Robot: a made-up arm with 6 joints. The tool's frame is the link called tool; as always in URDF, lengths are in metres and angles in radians.
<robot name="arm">
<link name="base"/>
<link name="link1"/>
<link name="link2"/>
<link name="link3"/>
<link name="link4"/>
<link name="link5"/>
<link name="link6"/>
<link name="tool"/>
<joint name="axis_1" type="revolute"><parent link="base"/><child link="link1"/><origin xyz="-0.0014 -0.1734 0.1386" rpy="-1.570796 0 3.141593"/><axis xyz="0 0 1"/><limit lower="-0.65" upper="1.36" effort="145" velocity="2.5"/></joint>
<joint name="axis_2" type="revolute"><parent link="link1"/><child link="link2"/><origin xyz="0.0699 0.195 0.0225" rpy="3.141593 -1.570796 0"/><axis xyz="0 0 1"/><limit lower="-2.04" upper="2.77" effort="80" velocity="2.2"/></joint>
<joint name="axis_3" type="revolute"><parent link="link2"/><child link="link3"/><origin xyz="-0.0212 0.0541 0.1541" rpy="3.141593 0 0"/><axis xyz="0 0 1"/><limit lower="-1.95" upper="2.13" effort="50" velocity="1.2"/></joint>
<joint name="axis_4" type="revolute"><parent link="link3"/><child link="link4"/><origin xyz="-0.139 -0.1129 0.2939" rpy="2.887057 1.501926 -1.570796"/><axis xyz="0 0 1"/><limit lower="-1.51" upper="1.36" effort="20" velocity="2.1"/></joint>
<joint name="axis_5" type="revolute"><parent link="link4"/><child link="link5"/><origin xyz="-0.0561 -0.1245 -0.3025" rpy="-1.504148 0.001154 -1.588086"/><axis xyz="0 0 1"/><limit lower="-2.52" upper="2.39" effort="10" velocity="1.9"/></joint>
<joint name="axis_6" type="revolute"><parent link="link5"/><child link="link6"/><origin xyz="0.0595 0.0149 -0.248" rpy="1.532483 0.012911 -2.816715"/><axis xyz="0 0 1"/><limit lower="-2.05" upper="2.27" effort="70" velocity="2.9"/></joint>
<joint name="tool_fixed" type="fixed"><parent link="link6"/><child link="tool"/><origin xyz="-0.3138 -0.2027 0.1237" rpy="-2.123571 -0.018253 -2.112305"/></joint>
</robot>
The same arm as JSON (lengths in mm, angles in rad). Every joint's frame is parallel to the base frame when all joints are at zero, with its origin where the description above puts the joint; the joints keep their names.
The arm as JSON. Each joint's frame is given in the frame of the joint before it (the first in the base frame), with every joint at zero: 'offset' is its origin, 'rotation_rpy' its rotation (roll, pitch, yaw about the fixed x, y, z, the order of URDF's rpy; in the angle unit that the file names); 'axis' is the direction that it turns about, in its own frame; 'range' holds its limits. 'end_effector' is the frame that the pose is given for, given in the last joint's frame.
{
  "length_unit": "mm",
  "angle_unit": "rad",
  "chain": [
    {
      "id": "axis_1",
      "offset": [
        -1.4,
        -173.4,
        138.6
      ],
      "rotation_rpy": [
        0.0,
        0.0,
        0.0
      ],
      "axis": [
        0.0,
        -1.0,
        0.0
      ],
      "range": [
        -0.65,
        1.36
      ]
    },
    {
      "id": "axis_2",
      "offset": [
        -69.9,
        -22.5,
        -195.0
      ],
      "rotation_rpy": [
        0.0,
        0.0,
        0.0
      ],
      "axis": [
        -1.0,
        0.0,
        0.0
      ],
      "range": [
        -2.04,
        2.77
      ]
    },
    {
      "id": "axis_3",
      "offset": [
        -154.1,
        21.2,
        54.1
      ],
      "rotation_rpy": [
        0.0,
        0.0,
        0.0
      ],
      "axis": [
        1.0,
        0.0,
        0.0
      ],
      "range": [
        -1.95,
        2.13
      ]
    },
    {
      "id": "axis_4",
      "offset": [
        293.9,
        139.0,
        112.9
      ],
      "rotation_rpy": [
        0.0,
        0.0,
        0.0
      ],
      "axis": [
        -0.066599,
        0.251796,
        -0.965486
      ],
      "range": [
        -1.51,
        1.36
      ]
    },
    {
      "id": "axis_5",
      "offset": [
        74.0,
        -196.7,
        256.9
      ],
      "rotation_rpy": [
        0.0,
        0.0,
        0.0
      ],
      "axis": [
        -1.0,
        0.0,
        0.0
      ],
      "range": [
        -2.52,
        2.39
      ]
    },
    {
      "id": "axis_6",
      "offset": [
        248.0,
        -61.3,
        -0.5
      ],
      "rotation_rpy": [
        0.0,
        0.0,
        0.0
      ],
      "axis": [
        -0.038301,
        0.071301,
        0.996719
      ],
      "range": [
        -2.05,
        2.27
      ]
    }
  ],
  "end_effector": {
    "offset": [
      193.7,
      -306.2,
      153.5
    ],
    "rotation_rpy": [
      -2.1643,
      -0.0883,
      -0.5509
    ]
  }
}

